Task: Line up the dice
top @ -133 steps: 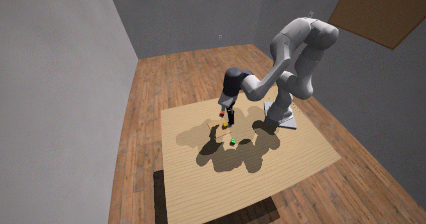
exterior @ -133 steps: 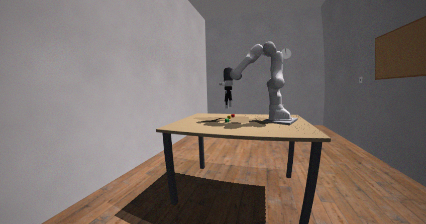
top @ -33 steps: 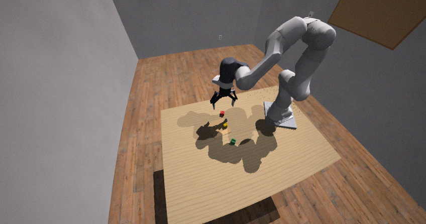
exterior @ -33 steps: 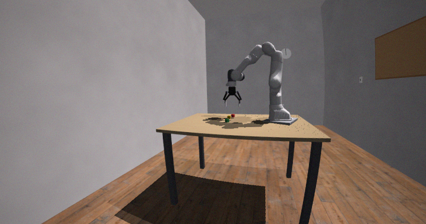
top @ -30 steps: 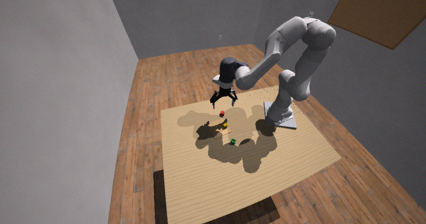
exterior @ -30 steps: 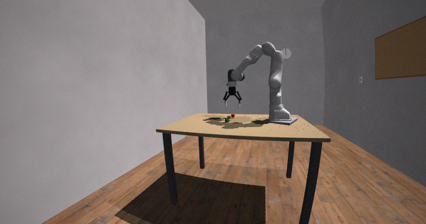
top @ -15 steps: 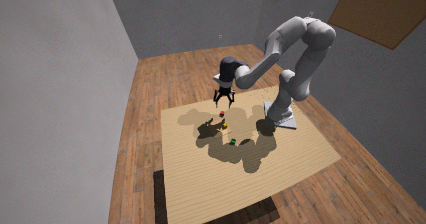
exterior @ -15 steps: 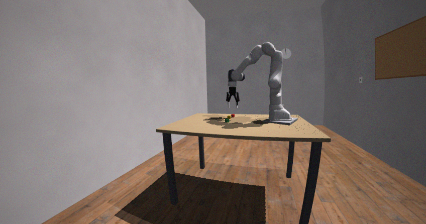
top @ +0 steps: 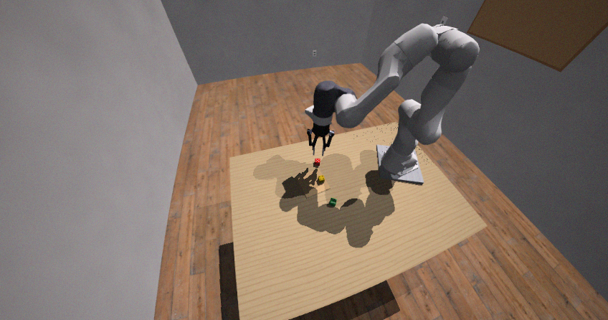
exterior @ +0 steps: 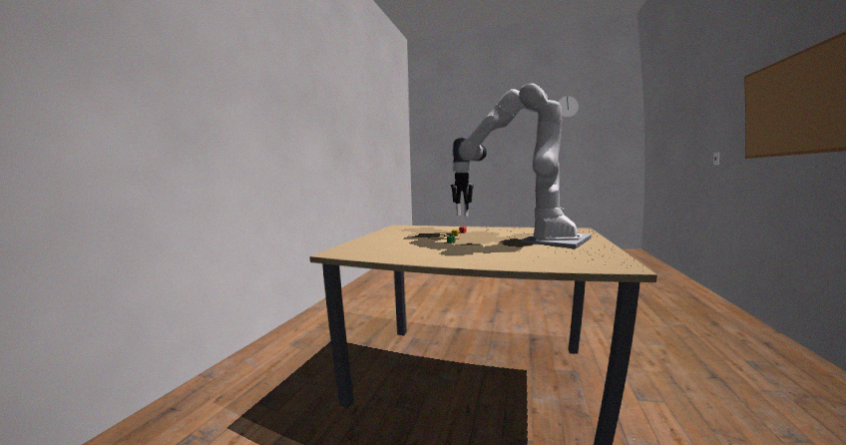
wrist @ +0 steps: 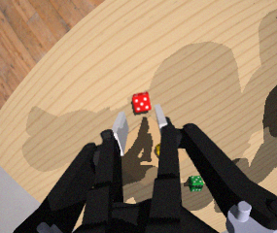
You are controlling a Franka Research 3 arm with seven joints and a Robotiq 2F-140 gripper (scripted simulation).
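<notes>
Right now my hand is 11 cm above the red die. Round my hand: yellow die: 12 cm to the left, 10 cm below, 1 cm ahead; then green die: 26 cm to the left, 11 cm below, 2 cm behind; then tan mat: 12 cm to the left, 12 cm below, 5 cm ahead.
</notes>
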